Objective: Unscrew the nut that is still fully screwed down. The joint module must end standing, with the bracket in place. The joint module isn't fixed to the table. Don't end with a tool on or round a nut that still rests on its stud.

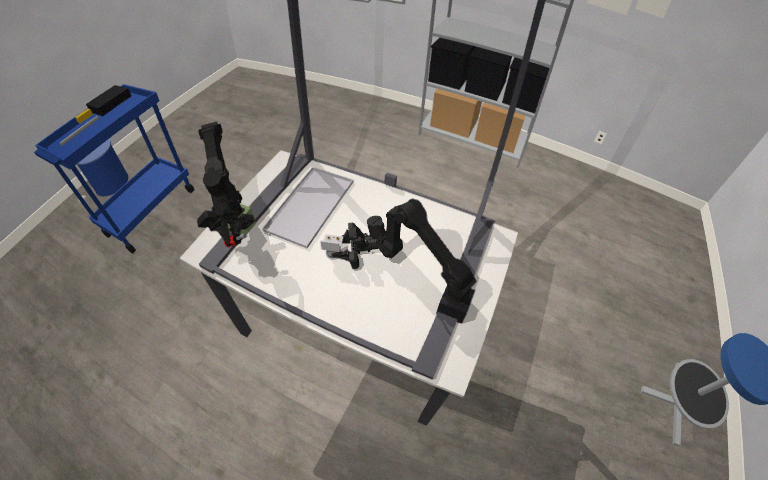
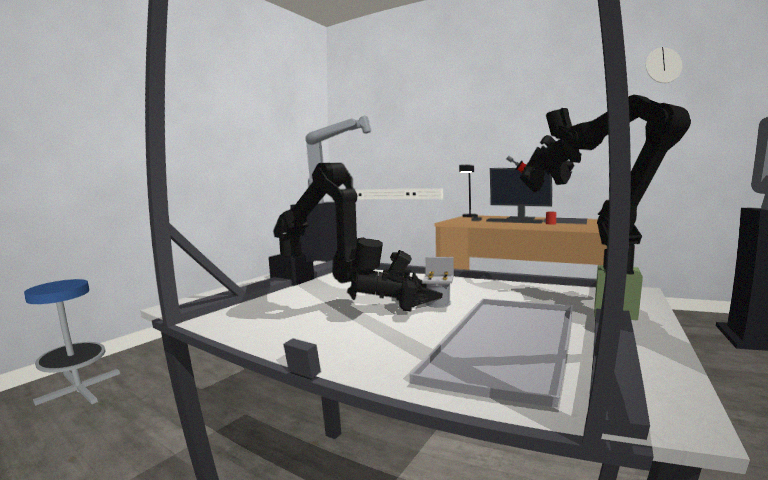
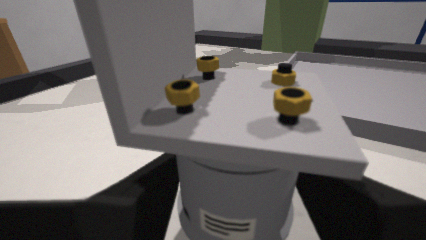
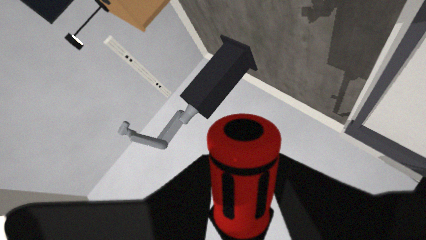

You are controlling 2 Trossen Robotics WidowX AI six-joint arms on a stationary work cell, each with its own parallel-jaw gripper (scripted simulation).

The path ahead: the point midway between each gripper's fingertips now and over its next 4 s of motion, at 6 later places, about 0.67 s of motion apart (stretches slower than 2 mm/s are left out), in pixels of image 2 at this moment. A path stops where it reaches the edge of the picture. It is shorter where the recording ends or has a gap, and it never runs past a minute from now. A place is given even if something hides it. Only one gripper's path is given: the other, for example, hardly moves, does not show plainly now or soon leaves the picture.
My right gripper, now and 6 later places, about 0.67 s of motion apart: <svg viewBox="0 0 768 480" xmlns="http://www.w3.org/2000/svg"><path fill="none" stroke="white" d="M524 172L527 144L512 138L496 136L483 133L472 130L467 126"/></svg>
